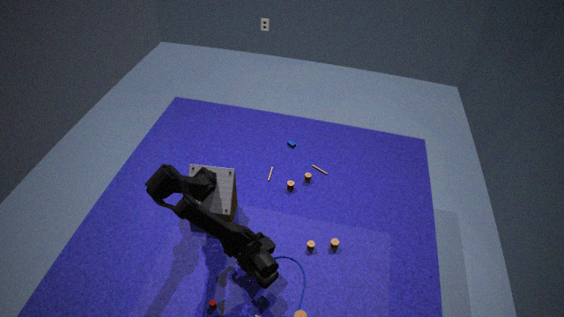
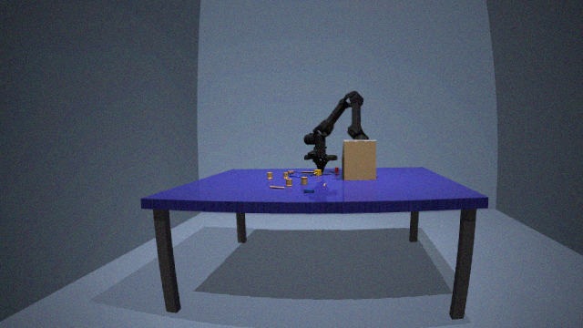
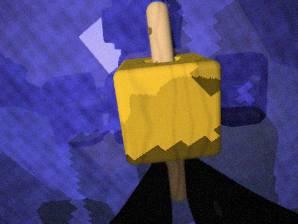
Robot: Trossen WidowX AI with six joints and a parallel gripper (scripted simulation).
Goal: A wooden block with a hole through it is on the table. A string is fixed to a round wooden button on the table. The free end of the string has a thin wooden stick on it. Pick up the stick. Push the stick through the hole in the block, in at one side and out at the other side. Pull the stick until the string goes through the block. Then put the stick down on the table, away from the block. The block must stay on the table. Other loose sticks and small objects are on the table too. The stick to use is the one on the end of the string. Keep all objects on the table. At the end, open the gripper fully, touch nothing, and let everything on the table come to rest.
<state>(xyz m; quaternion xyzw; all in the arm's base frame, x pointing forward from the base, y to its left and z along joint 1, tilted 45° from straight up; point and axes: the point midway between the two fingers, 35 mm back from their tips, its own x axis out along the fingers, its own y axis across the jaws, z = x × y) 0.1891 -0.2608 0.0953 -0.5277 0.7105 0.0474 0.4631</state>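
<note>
The yellow wooden block is 20 mm ahead of my gripper tip, 20 mm to the left of it and 10 mm above it. The rest, counted from my gripper tip: red object 100 mm behind, 120 mm to the right, 10 mm above; then thin wooden stick 20 mm ahead, 30 mm to the left, 10 mm above; then round wooden button 170 mm ahead, 120 mm to the right.
</note>
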